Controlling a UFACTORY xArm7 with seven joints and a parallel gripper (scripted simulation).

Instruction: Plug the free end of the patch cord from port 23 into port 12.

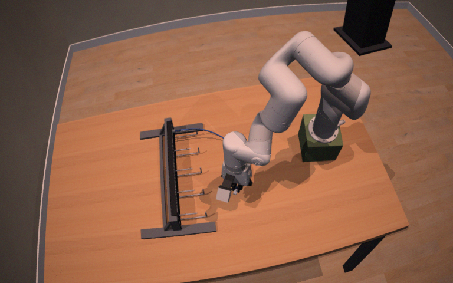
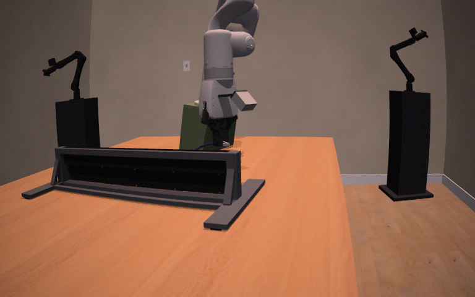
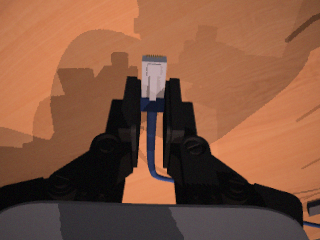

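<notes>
Now: hand 1 cm short of the cord plug, 1 cm to the right of it and 1 cm above it.
</notes>
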